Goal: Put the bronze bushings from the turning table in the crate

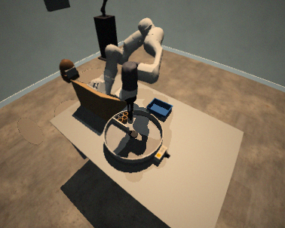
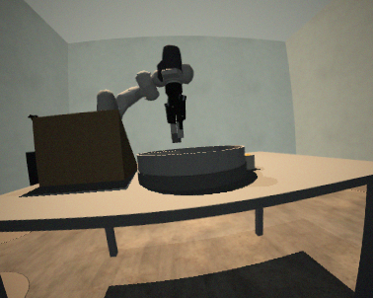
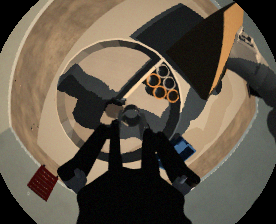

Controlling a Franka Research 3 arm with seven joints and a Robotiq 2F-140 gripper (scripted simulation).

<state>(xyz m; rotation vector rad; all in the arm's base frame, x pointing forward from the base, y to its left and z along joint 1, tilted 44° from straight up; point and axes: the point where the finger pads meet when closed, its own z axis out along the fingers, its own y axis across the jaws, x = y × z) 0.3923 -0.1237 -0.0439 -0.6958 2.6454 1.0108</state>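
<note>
Right now my hand is 40 mm short of the round grey turning table, 40 mm to the left of it and 130 mm above it. Also, from my hand: blue crate 70 mm ahead, 320 mm to the left, 160 mm below.
</note>
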